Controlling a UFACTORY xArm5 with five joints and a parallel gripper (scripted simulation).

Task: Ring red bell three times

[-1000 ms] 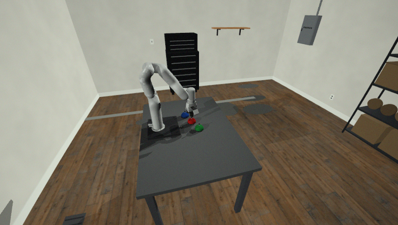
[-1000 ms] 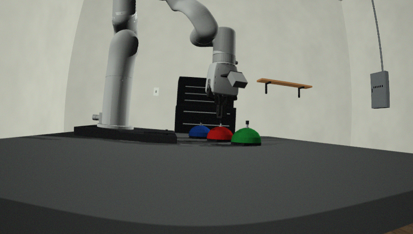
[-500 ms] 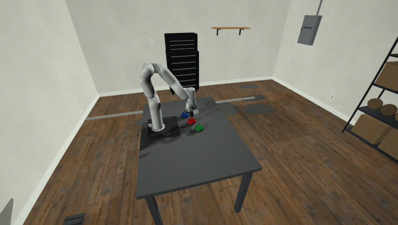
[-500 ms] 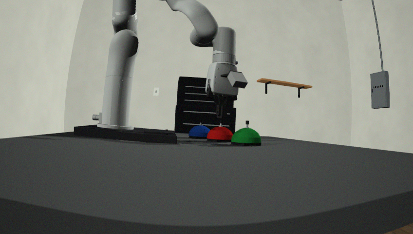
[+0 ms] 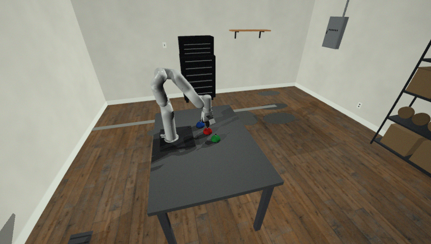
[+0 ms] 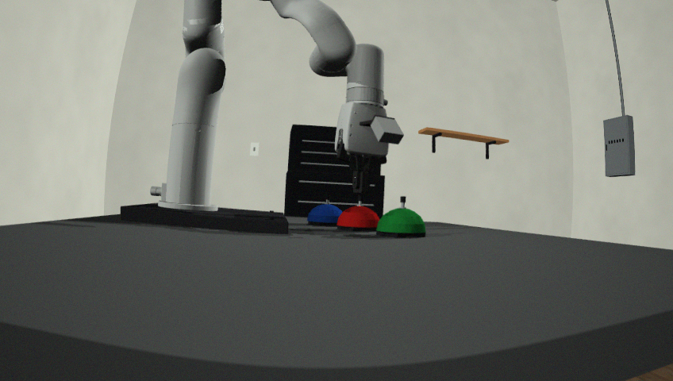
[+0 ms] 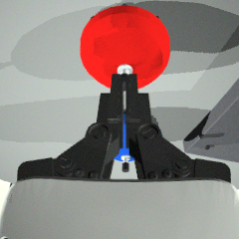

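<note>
My gripper is now 5 cm above the red bell. The rest, counted from my hand: blue bell 12 cm to the left, 6 cm behind, 5 cm below; green bell 12 cm to the right, 6 cm ahead, 5 cm below.
</note>
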